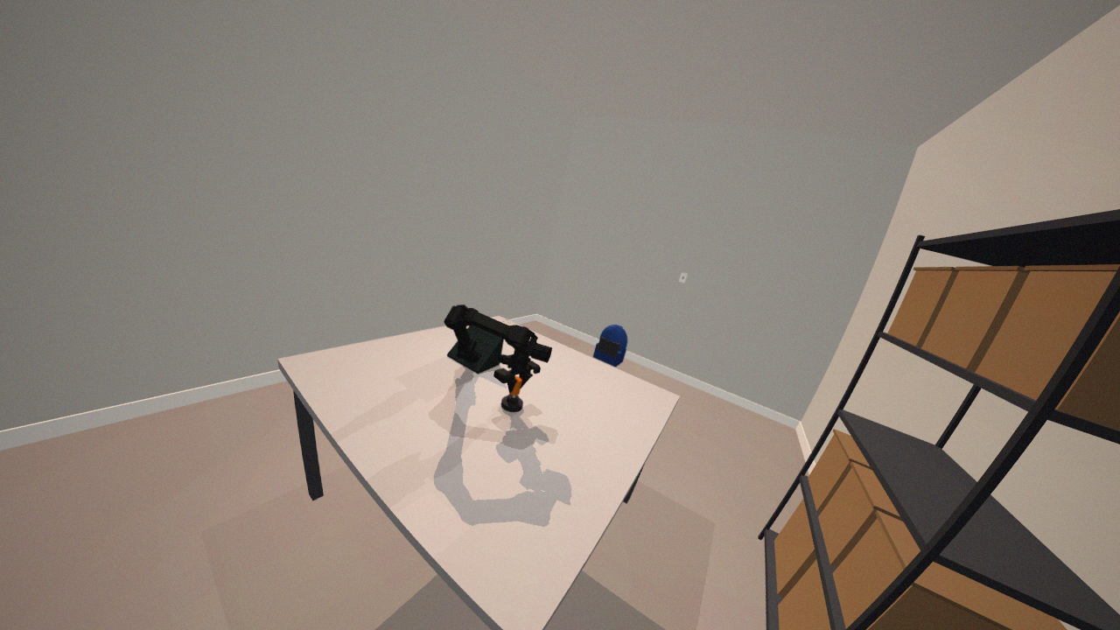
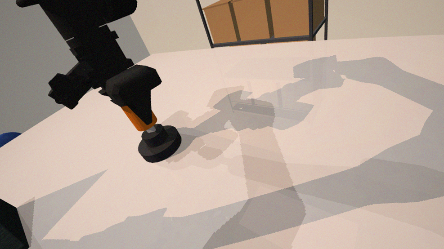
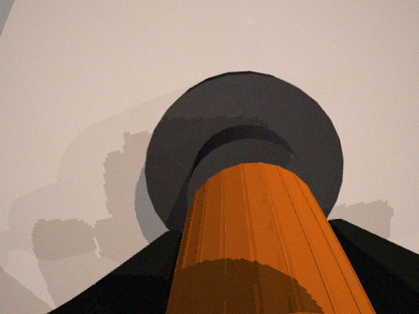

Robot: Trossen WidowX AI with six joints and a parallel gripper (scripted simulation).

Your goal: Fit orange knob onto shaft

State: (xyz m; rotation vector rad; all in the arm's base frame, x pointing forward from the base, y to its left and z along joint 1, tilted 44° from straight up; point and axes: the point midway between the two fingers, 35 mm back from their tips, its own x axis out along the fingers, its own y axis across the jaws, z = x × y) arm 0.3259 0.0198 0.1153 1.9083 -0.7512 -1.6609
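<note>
My gripper tip is now 30 mm below the orange knob. From my gripper tip the other things lie so: round black pedestal 40 mm below.
</note>
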